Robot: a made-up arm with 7 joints.
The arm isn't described. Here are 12 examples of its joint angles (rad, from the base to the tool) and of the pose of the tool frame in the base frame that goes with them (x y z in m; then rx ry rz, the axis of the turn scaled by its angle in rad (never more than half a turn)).
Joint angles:
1: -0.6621 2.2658 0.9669 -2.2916 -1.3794 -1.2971 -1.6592
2: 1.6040 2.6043 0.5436 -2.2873 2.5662 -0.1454 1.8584
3: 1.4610 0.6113 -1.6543 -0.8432 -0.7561 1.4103 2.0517
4: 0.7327 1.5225 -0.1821 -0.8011 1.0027 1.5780 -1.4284
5: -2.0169 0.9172 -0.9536 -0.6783 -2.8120 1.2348 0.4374
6: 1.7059 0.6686 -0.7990 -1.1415 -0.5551 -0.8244 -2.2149
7: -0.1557 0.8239 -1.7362 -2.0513 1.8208 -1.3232 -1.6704
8: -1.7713 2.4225 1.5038 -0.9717 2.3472 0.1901 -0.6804
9: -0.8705 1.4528 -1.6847 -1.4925 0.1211 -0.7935 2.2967
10: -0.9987 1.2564 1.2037 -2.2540 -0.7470 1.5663 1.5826
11: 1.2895 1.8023 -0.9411 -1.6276 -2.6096 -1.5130 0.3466
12: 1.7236 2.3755 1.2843 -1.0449 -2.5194 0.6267 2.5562
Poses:
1: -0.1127 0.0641 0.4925 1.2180 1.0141 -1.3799
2: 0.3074 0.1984 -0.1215 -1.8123 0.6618 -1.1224
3: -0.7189 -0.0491 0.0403 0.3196 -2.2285 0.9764
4: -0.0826 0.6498 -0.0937 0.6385 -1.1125 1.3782
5: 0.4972 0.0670 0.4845 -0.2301 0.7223 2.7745
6: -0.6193 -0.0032 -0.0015 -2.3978 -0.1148 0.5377
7: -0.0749 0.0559 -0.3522 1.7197 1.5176 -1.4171
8: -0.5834 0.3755 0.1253 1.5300 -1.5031 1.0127
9: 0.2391 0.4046 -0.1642 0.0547 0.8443 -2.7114
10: -0.0139 0.3372 0.3753 0.1934 -0.8036 0.3890
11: -0.2098 0.4630 -0.0117 -0.1898 1.6835 0.9061
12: 0.5138 0.4641 0.0405 -2.3548 -1.4799 -0.1917
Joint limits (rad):
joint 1: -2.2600..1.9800
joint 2: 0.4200..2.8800
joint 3: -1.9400..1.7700
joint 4: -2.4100..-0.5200
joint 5: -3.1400..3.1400
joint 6: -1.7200..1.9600
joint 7: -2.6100..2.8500
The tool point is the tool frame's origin. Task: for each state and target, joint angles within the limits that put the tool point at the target. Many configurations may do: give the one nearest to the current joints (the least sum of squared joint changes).
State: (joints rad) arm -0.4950 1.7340 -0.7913 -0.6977 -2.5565 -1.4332 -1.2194
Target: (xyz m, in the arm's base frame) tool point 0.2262 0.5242 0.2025
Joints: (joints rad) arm -0.5824 1.8605 -0.7310 -1.0986 -2.6009 -1.4678 -1.2423
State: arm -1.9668 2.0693 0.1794 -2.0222 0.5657 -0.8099 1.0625
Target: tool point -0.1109 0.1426 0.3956
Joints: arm -1.3970 2.2390 0.2856 -2.3750 0.5904 -0.6710 1.0255
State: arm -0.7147 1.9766 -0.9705 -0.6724 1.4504 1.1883 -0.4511
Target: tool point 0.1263 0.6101 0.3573
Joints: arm -0.8454 1.9233 -0.2233 -0.5200 1.2254 1.3918 -0.1906
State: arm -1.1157 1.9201 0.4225 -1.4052 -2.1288 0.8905 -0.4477
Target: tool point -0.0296 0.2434 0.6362
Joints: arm -0.7083 2.2890 0.4284 -1.4326 -2.1188 0.9107 -0.4352
